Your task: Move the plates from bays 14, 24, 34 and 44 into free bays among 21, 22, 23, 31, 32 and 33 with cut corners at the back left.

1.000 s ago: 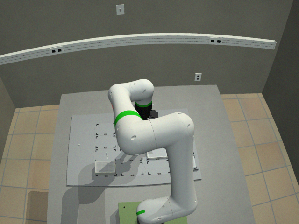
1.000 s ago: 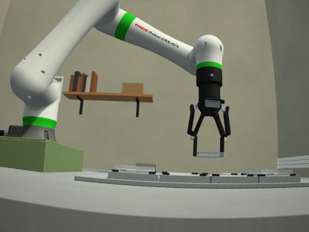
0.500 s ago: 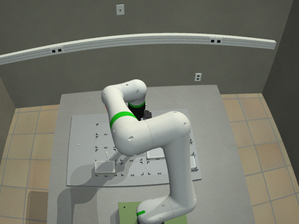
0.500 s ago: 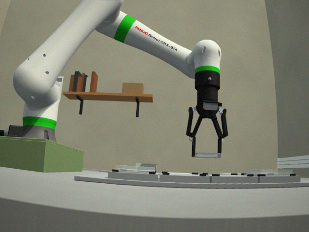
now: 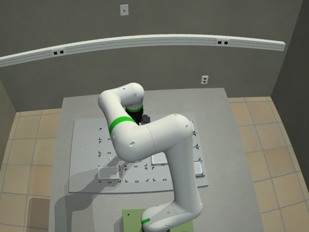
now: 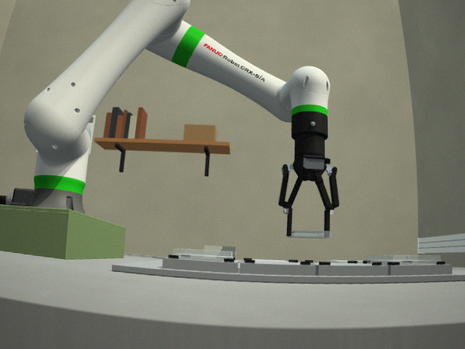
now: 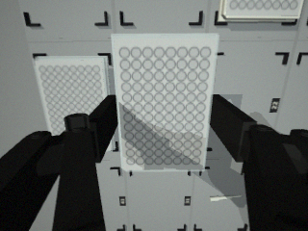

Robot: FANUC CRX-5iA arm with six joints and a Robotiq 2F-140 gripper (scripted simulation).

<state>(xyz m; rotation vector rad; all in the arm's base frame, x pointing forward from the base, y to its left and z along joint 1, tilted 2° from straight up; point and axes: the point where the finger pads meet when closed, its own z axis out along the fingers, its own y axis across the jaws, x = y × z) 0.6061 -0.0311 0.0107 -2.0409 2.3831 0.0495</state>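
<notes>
Right now my hand is 8 cm past the thin white stick, 19 cm to the right of it and 9 cm above it. Also, from my hand: dark stick 1 cm behind, 15 cm to the right, 9 cm below; then white scrap 9 cm behind, 4 cm to the left, 10 cm below; then sealed 96-well plate 2 cm below.
</notes>
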